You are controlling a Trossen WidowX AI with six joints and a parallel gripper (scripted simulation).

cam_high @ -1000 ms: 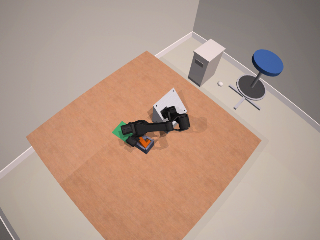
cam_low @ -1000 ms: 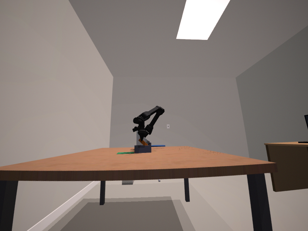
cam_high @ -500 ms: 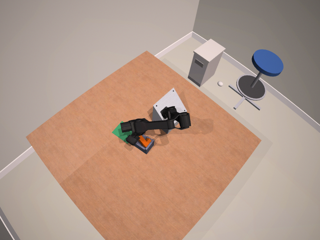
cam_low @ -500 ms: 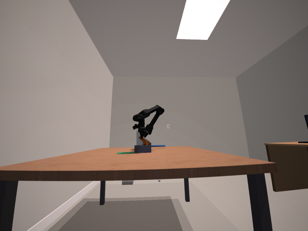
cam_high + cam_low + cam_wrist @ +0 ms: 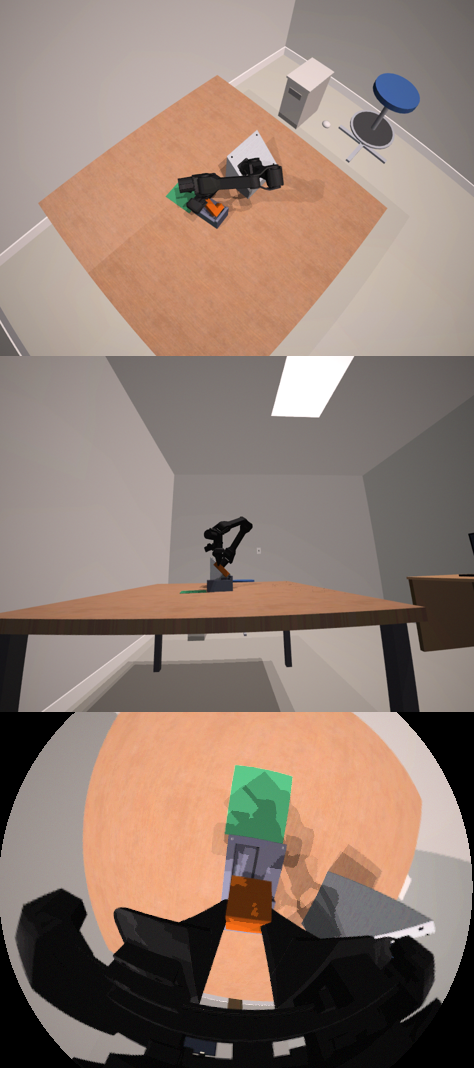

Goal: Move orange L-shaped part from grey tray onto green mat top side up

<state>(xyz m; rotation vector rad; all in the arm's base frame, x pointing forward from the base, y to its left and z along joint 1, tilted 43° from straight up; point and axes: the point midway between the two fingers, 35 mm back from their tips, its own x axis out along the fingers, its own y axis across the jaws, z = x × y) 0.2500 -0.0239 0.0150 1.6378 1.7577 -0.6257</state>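
My gripper tip is 1 cm short of the green mat, 15 cm to the left of it and 16 cm above it. Round my gripper tip: orange L-shaped part (2 cm behind, 3 cm to the left, 3 cm below).
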